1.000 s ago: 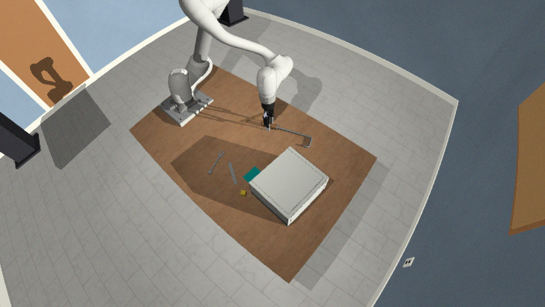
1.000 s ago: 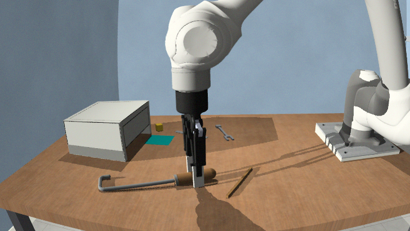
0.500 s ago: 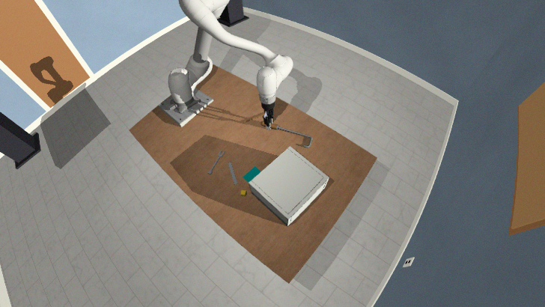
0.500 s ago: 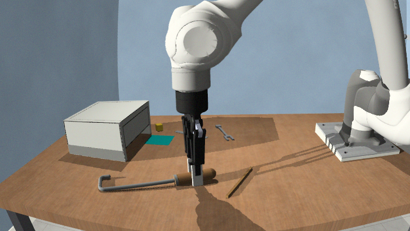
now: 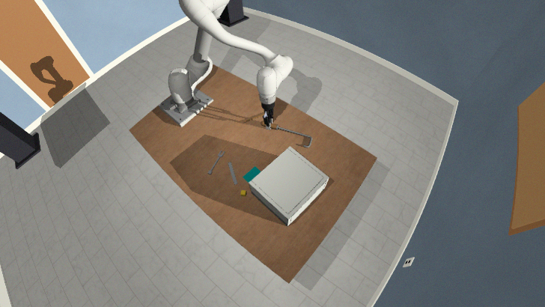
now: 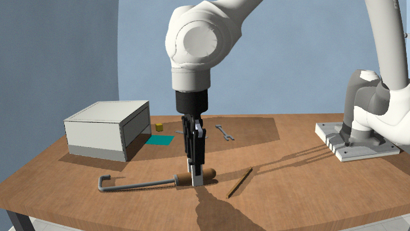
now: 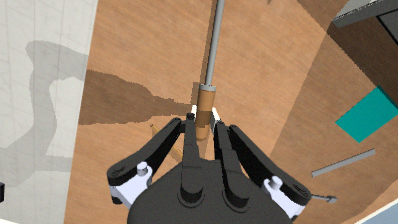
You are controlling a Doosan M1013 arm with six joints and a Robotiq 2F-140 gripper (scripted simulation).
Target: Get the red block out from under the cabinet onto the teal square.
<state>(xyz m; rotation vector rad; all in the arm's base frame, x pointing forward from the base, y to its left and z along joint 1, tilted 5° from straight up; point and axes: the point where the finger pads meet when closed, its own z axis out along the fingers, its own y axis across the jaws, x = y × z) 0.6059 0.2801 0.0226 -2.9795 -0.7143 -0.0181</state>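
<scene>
Right now my hand is 120 mm past the thin wooden stick, 30 mm above it and 10 mm to the left of it. From my hand the other things lie so: flat grey bar (380 mm to the right, 90 mm ahead, 30 mm below); then rod tool (120 mm ahead, 20 mm to the left, 20 mm below); then teal square (300 mm to the right, 200 mm ahead, 30 mm below).
</scene>
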